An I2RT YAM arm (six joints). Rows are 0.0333 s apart.
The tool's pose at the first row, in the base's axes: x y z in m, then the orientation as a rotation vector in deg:
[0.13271, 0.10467, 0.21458, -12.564, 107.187, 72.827]
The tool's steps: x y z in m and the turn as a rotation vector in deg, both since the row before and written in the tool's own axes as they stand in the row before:
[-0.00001, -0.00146, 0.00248, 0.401, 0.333, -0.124]
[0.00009, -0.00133, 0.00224, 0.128, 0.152, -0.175]
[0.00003, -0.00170, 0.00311, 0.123, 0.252, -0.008]
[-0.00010, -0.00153, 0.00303, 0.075, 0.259, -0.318]
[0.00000, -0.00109, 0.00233, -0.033, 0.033, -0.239]
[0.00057, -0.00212, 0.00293, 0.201, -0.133, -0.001]
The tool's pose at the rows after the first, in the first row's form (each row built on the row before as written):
[0.13487, 0.10604, 0.21326, -12.688, 107.668, 72.393]
[0.13676, 0.10729, 0.21198, -12.882, 107.815, 72.168]
[0.13937, 0.10906, 0.21036, -12.993, 108.099, 72.070]
[0.14191, 0.11081, 0.20895, -13.418, 108.258, 71.811]
[0.14377, 0.11222, 0.20786, -13.677, 108.187, 71.687]
[0.14617, 0.11378, 0.20558, -13.483, 108.191, 71.478]

